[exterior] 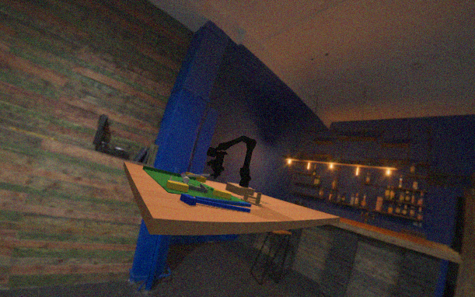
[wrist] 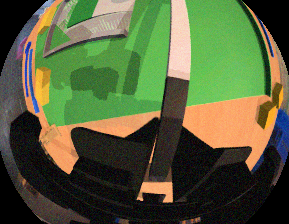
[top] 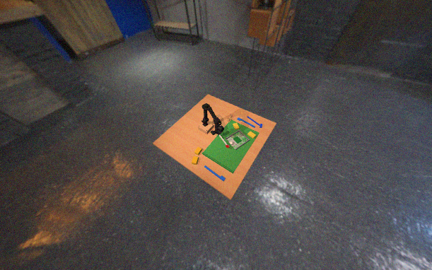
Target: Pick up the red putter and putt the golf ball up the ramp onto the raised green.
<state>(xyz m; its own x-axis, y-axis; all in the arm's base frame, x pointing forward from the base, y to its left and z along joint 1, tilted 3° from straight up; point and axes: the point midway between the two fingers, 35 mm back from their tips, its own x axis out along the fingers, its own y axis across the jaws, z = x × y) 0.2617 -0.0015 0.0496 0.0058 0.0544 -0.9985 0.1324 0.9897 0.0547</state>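
Right now my gripper tip is 11 cm short of the putter and 1 cm to the left of it. Round my gripper tip: white golf ball 22 cm ahead, 6 cm to the left, 5 cm below; green mat 21 cm ahead, 7 cm to the left, 7 cm below; small wooden stand 11 cm behind, 37 cm to the left, 4 cm below.
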